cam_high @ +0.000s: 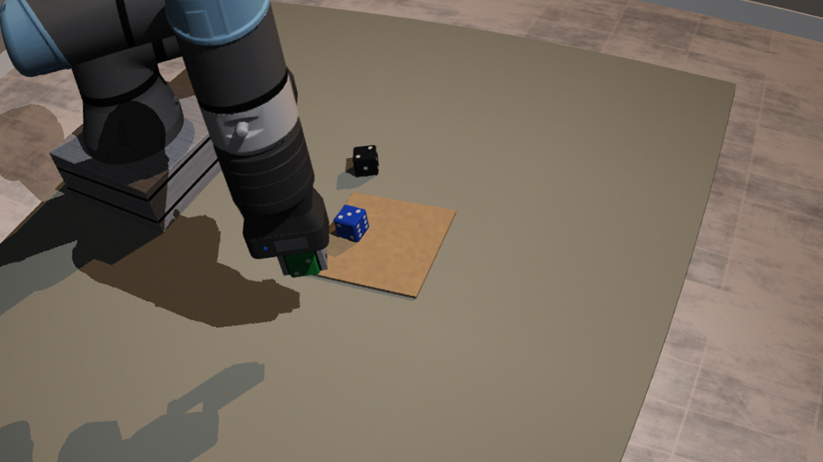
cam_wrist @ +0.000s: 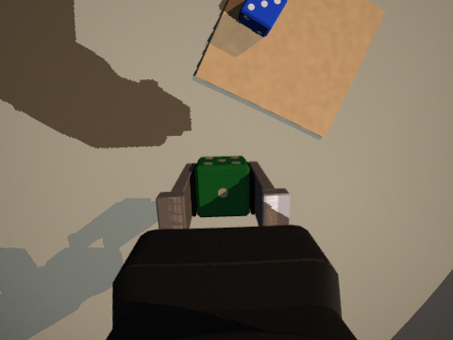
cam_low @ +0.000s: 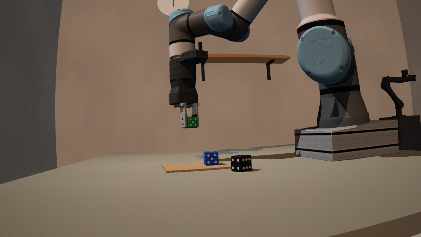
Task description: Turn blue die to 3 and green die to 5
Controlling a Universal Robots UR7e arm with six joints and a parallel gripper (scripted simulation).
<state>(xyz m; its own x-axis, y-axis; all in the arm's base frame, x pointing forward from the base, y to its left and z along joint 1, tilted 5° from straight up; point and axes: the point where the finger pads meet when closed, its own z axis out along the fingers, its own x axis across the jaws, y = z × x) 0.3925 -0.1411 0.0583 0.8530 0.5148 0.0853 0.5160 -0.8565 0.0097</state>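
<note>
Right now the brown mat is 10 mm ahead of my hand, 130 mm to the left of it and 110 mm below it. Round my hand: green die right at my hand; then black die 80 mm behind, 240 mm to the left, 100 mm below; then blue die 30 mm behind, 130 mm to the left, 90 mm below.
</note>
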